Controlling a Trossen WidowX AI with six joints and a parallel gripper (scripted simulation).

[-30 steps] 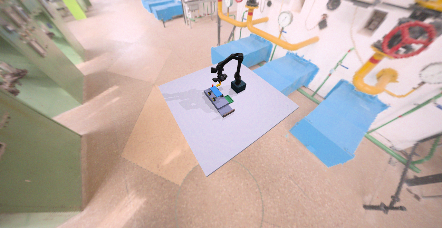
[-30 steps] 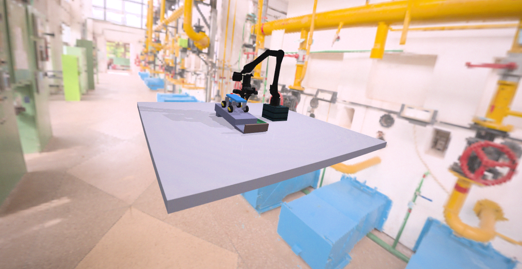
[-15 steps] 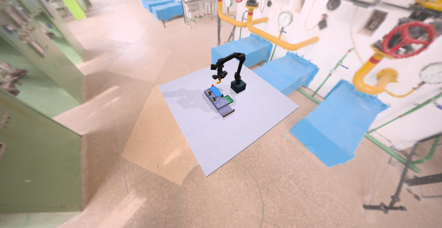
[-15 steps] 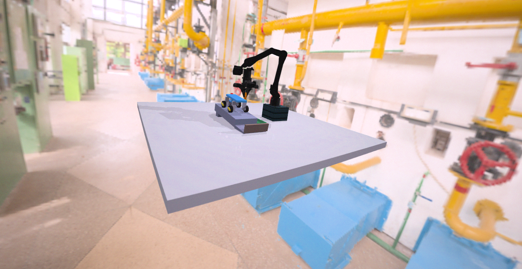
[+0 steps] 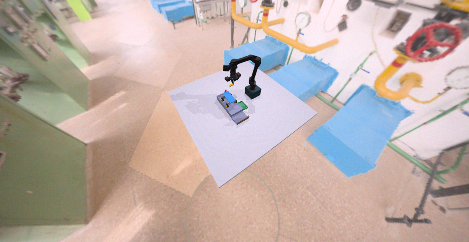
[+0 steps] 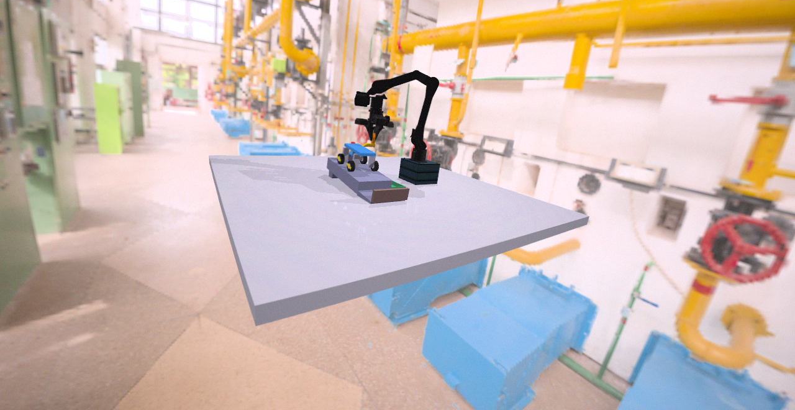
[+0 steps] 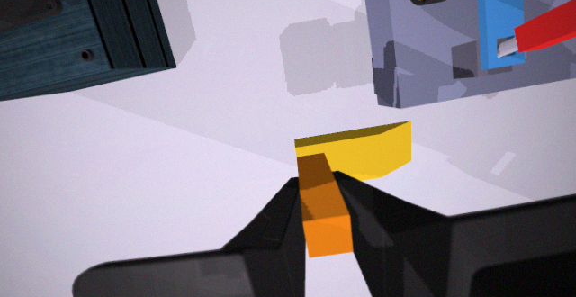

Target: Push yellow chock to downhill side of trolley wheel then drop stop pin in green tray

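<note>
My gripper tip is 20 mm short of the yellow chock and 10 mm above it. The rest, counted from my gripper tip: grey ramp 160 mm ahead, 150 mm to the left, 120 mm below; then blue-decked trolley 150 mm ahead, 140 mm to the left, 60 mm below; then red-headed stop pin 130 mm ahead, 40 mm to the left, 40 mm below.
</note>
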